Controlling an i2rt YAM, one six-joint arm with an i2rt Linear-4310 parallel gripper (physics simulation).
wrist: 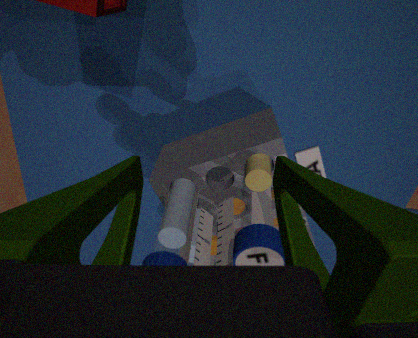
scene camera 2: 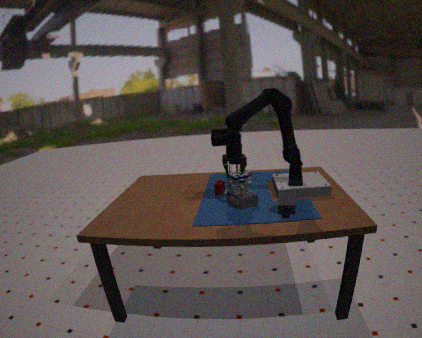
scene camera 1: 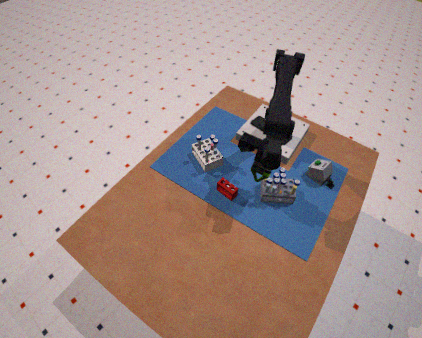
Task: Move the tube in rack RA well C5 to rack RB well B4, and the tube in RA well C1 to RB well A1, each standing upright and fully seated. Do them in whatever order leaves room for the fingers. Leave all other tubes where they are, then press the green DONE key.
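Pixels of known places: gripper, fingertip midpoint: (wrist: 208, 168) (scene camera 1: 259, 175); arm's base at its link origin: (scene camera 2: 295, 179).
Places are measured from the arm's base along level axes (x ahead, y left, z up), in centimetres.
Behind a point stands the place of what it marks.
A grey rack (scene camera 1: 278, 199) (scene camera 2: 243, 201) @(z -0.8, x 21.9, y 28.4 cm) (wrist: 220, 137) @(z -2.1, x 27.4, y 16.3 cm) holds several blue-capped tubes; part of a label beside it reads "A" in the wrist view. A blue cap marked "F" (wrist: 259, 245) @(z 8.2, x 25.9, y 15.4 cm), a clear capless tube (wrist: 178, 215) @(z 4.2, x 28.8, y 18.4 cm) and a yellowish tube (wrist: 258, 172) @(z 2.7, x 25.4, y 15.4 cm) show near the fingers. My gripper (scene camera 1: 260, 176) @(z 5.4, x 28.3, y 14.5 cm) (scene camera 2: 235, 170) @(z 5.4, x 28.3, y 14.5 cm) (wrist: 208, 168) @(z 5.4, x 28.3, y 14.5 cm) is partly open, with green fingers pointing down over this rack's edge, and I see no tube held. A white rack (scene camera 1: 212, 163) @(z 0.1, x 33.4, y -4.9 cm) with several capped tubes stands farther left. The green key (scene camera 1: 318, 162) @(z 2.7, x 3.2, y 26.7 cm) sits on a grey box (scene camera 1: 320, 172) @(z 2.3, x 6.9, y 30.0 cm). Well positions are hard to read.
A red block (scene camera 1: 227, 188) @(z 0.9, x 38.5, y 8.1 cm) (scene camera 2: 219, 187) @(z -0.6, x 36.5, y 11.0 cm) (wrist: 95, 6) @(z 0.7, x 35.6, y 10.5 cm) with holes stands between the racks, near the mat's edge. A blue mat (scene camera 1: 290, 235) @(z -4.3, x 34.4, y 36.3 cm) lies on the brown table (scene camera 1: 150, 250) @(z -4.6, x 73.8, y 5.0 cm). The arm's white base plate (scene camera 1: 250, 127) @(z 0.0, x 5.4, y -7.9 cm) is behind. A small black object (scene camera 1: 329, 184) @(z -4.1, x 3.7, y 35.2 cm) lies beside the key box.
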